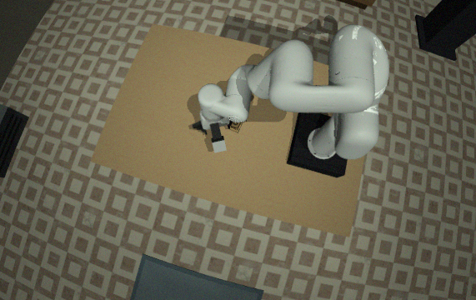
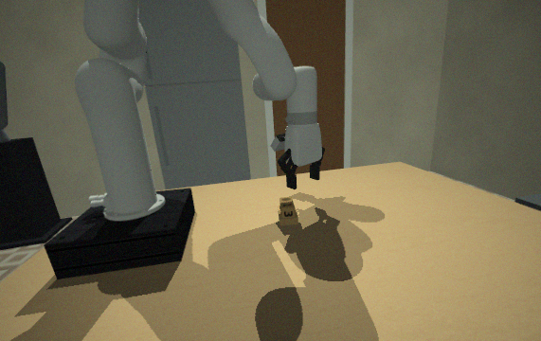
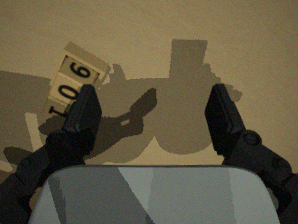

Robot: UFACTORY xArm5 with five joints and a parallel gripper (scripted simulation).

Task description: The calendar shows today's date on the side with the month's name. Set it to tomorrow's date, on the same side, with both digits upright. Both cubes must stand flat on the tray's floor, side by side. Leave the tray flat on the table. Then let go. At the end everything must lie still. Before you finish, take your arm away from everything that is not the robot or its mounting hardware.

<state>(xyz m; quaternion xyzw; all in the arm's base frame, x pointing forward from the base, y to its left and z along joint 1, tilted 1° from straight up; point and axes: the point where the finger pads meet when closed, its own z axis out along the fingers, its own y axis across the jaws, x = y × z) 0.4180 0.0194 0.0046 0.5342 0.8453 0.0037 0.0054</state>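
The wooden date cube lies 8 cm to the right of my hand, 7 cm behind it and 4 cm below it. From my hand the other things lie so: wooden calendar tray: 7 cm behind, 6 cm to the right, 6 cm below.
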